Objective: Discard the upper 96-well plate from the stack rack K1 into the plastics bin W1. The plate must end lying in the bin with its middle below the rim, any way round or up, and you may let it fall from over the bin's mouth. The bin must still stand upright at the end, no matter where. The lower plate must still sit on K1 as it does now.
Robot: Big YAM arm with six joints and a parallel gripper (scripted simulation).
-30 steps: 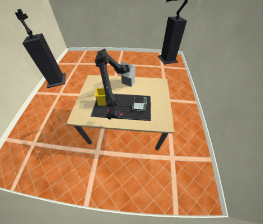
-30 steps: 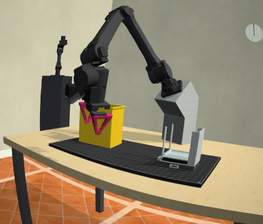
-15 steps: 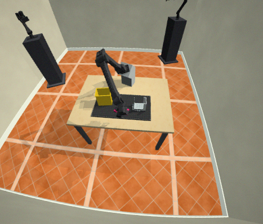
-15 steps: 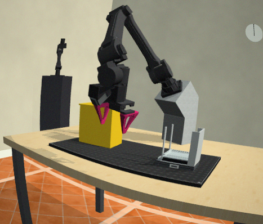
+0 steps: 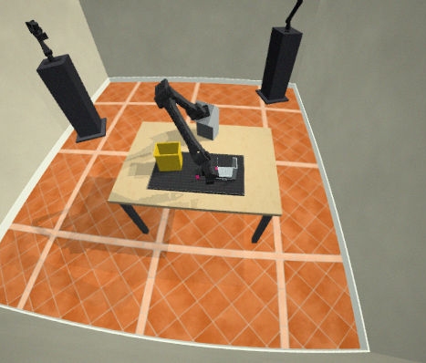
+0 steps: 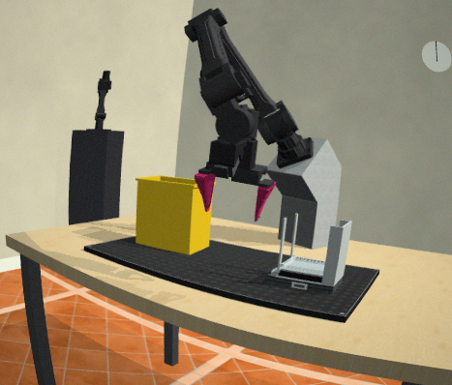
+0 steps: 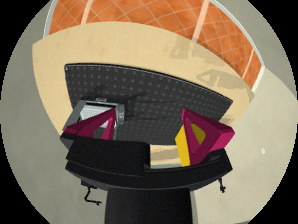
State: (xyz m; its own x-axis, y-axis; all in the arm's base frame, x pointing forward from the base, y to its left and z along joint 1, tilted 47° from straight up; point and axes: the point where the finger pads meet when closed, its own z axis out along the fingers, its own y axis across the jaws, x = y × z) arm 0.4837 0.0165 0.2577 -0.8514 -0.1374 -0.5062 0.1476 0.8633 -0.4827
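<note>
Right now the white 96-well plate is 10 cm behind my hand, 18 cm to the left of it and 12 cm below it. From my hand the other things lie so: grey back wall (7 cm behind, 24 cm to the left, 8 cm below); then dark plate (10 cm behind, 18 cm to the left, 14 cm below); then yellow plastics bin W1 (32 cm behind, 20 cm to the right, 7 cm below).
</note>
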